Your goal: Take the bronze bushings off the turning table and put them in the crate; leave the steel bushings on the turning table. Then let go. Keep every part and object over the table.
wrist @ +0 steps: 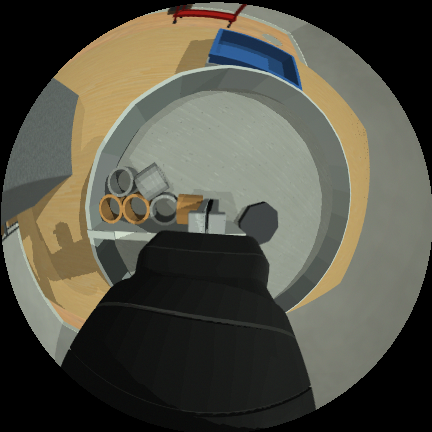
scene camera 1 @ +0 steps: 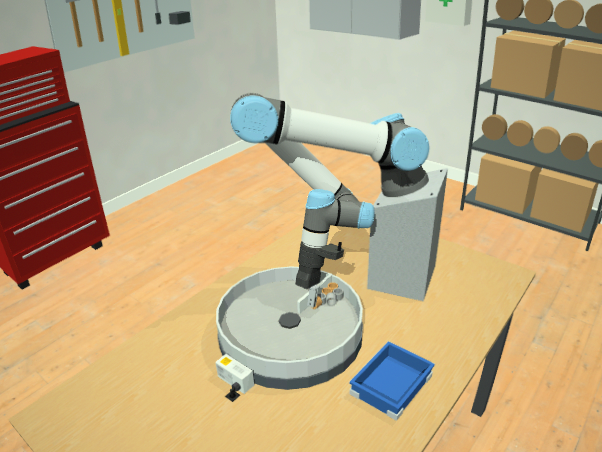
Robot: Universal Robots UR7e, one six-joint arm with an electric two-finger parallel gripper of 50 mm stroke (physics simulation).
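Places are measured from the arm's base along level axes (x ahead, y left, z up), in centimetres.
Where they show: gripper, fingertip midpoint: (wrist: 210, 208) (scene camera 1: 311, 305); arm's base, link origin: (scene camera 1: 405, 186).
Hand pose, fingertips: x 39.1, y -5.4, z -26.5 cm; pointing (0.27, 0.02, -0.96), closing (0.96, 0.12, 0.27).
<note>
Each offset is from my fingertips to the top centre of the thing. "pt": to the spot under its first point.
My gripper (scene camera 1: 313, 299) (wrist: 210, 208) is shut low over the turning table (scene camera 1: 280, 370) (wrist: 225, 120), beside its white divider (scene camera 1: 302, 304) (wrist: 107, 234). It is shut on a bronze bushing @[dy -0.4, dx -2.2, dz +1.4 cm] (scene camera 1: 318, 303) (wrist: 189, 209), which is tipped on its side against the fingers; the contact is hidden. Two more bronze bushings @[dy -1.1, dx -11.3, dz +0.5 cm] (scene camera 1: 333, 285) (wrist: 101, 208) stand upright near the rim. One steel bushing @[dy -0.6, dx -4.9, dz +0.5 cm] (wrist: 153, 210) stands between them and the tipped one. A second steel bushing @[dy +1.9, dx -10.2, dz +0.4 cm] (wrist: 110, 181) stands upright behind, beside a third steel bushing @[dy +2.1, dx -6.7, dz +1.1 cm] (wrist: 152, 180) on its side. The blue crate @[dy +32.8, dx +4.4, dz -2.3 cm] (scene camera 1: 372, 399) (wrist: 216, 49) is empty.
A dark hub @[dy -1.7, dx +7.6, dz -1.2 cm] (scene camera 1: 289, 320) (wrist: 258, 222) rises at the turning table's centre. A raised wall rings the turning table. A white control box @[pt dy +2.1, dx +32.1, dz -1.5 cm] (scene camera 1: 235, 372) is at its front left. The grey robot pedestal (scene camera 1: 402, 245) (wrist: 42, 130) stands behind right in the scene view.
</note>
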